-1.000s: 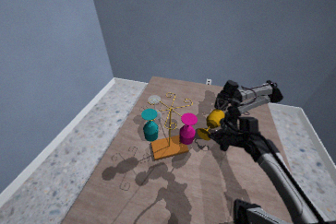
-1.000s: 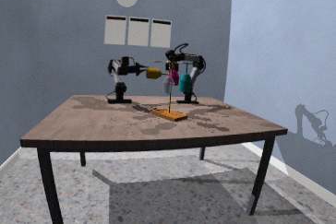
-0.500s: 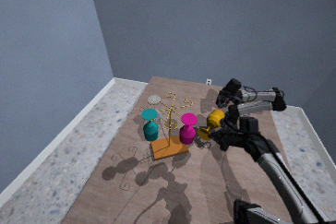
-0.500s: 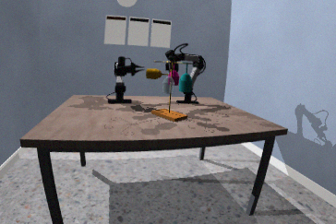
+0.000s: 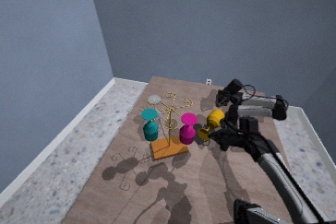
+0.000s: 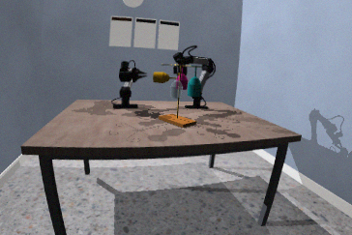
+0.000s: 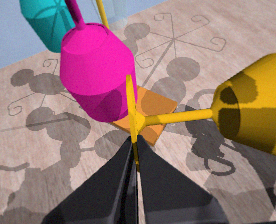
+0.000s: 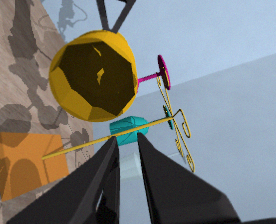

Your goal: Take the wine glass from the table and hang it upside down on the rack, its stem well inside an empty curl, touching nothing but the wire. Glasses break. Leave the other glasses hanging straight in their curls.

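Right now the yellow wine glass is 8 cm to the right of my left hand and 2 cm below it. Also, from my left hand: teal glass (30 cm ahead, 1 cm above); magenta glass (11 cm ahead, 1 cm to the right, 2 cm above); wire rack (21 cm ahead, 6 cm to the right, 10 cm below).
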